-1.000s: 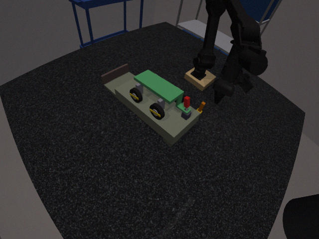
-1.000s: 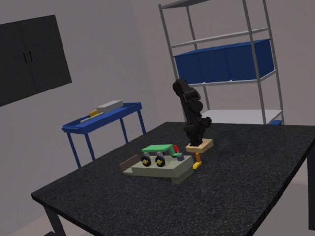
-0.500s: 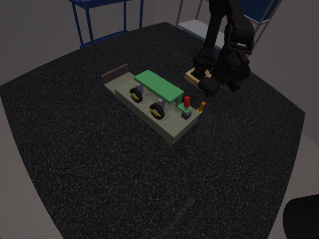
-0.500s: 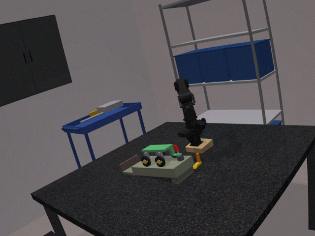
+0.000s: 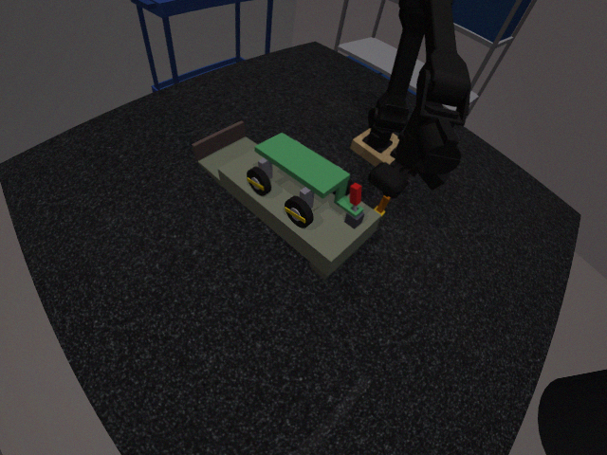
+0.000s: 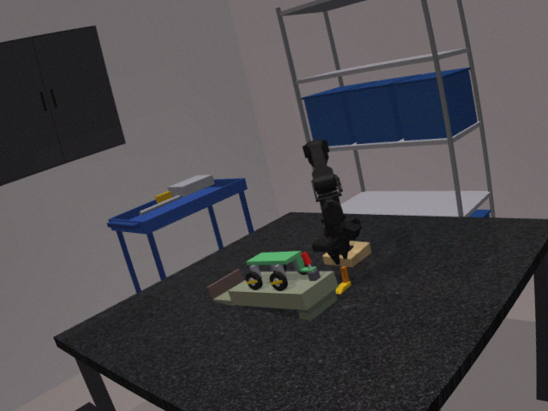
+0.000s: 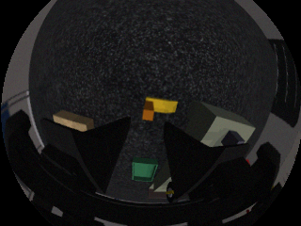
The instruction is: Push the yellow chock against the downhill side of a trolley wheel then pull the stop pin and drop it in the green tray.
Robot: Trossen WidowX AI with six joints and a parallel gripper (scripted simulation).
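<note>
The yellow chock is 20 mm ahead of my gripper tip and 60 mm below it. Also, from my gripper tip: red-headed stop pin 130 mm ahead, 10 mm to the right, 50 mm above; green tray 20 mm ahead, 220 mm to the right, 90 mm below; trolley 150 mm ahead, 130 mm to the right, 30 mm above.
</note>
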